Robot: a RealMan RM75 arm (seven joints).
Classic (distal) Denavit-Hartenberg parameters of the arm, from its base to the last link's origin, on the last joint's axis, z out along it. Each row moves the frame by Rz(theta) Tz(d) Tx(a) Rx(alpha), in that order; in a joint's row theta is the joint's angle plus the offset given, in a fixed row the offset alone. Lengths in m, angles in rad.
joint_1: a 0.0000  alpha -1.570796  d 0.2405  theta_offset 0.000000
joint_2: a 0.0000  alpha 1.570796  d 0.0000  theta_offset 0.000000
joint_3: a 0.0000  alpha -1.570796  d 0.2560  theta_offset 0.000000
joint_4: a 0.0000  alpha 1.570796  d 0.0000  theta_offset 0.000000
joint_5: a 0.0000  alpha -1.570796  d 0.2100  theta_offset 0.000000
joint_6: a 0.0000  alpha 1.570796  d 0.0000  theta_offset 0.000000
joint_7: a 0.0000  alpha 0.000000  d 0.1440  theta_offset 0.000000
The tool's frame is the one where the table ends.
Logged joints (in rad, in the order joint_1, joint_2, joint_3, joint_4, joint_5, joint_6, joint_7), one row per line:
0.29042, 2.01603, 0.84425, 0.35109, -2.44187, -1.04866, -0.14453
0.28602, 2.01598, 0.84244, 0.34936, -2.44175, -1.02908, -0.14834
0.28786, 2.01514, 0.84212, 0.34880, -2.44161, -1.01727, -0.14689
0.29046, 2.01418, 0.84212, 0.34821, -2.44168, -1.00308, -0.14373
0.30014, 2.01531, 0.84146, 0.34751, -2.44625, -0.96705, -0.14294
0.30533, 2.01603, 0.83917, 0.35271, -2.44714, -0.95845, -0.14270
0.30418, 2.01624, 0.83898, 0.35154, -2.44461, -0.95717, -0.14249
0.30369, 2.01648, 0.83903, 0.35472, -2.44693, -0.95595, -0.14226
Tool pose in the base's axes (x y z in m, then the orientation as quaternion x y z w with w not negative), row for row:
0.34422, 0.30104, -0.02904, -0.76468, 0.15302, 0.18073, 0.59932
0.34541, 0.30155, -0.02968, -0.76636, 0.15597, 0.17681, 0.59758
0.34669, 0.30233, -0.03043, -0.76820, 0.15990, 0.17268, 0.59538
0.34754, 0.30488, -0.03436, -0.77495, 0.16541, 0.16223, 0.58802
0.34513, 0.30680, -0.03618, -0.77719, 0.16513, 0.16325, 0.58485
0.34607, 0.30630, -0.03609, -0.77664, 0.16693, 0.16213, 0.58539
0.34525, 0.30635, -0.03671, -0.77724, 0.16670, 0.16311, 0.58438
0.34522, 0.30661, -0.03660, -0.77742, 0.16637, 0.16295, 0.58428
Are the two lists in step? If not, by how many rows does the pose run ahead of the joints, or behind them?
The pose runs 1 row ahead of the joints: the pose in row i belongs to the joints in row i + 1.
